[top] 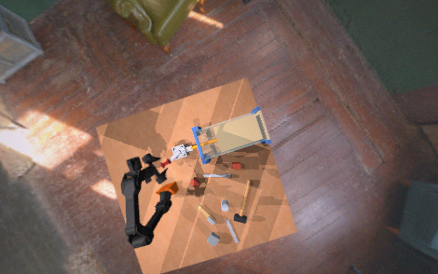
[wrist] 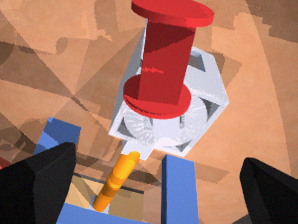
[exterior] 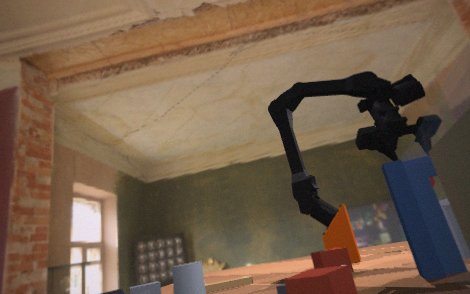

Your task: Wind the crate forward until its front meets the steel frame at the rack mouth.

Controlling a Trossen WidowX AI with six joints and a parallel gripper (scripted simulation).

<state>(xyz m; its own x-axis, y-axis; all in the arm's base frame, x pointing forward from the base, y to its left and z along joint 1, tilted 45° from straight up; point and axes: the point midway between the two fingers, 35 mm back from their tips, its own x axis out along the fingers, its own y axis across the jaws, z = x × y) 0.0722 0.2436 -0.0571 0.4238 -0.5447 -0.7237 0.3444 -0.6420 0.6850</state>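
The red knob lies 20 mm behind my gripper tip, 10 mm to the right of it and 70 mm below it. From my gripper tip the other things lie so: grey hand winch (60 mm ahead, 30 mm to the left, 170 mm below); winch handle (20 mm ahead, 10 mm to the left, 100 mm below); clear-panelled guard cubby (480 mm ahead, 70 mm to the left, 90 mm below).
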